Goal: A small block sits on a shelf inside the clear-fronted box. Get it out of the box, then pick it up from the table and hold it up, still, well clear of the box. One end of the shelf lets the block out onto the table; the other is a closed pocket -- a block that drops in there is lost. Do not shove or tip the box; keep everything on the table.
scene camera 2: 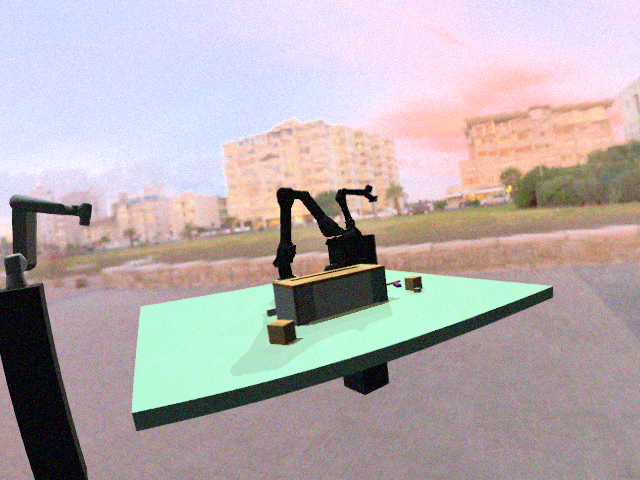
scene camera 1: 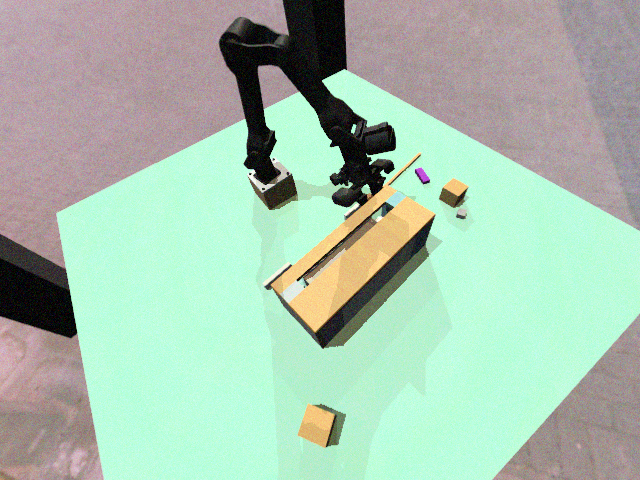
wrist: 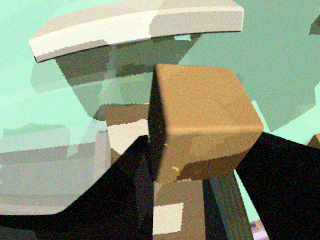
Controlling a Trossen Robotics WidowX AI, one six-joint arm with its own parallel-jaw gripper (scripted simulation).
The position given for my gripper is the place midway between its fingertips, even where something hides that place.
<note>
In view: my gripper point(scene camera 1: 372, 207), a tan box point(scene camera 1: 326, 288) and a tan block point(wrist: 201, 123).
The tan box shows as well in the wrist view point(wrist: 53, 168). My gripper shows as well in the wrist view point(wrist: 187, 137). Scene camera 2 misses the tan block, which is hidden by the tan box.
</note>
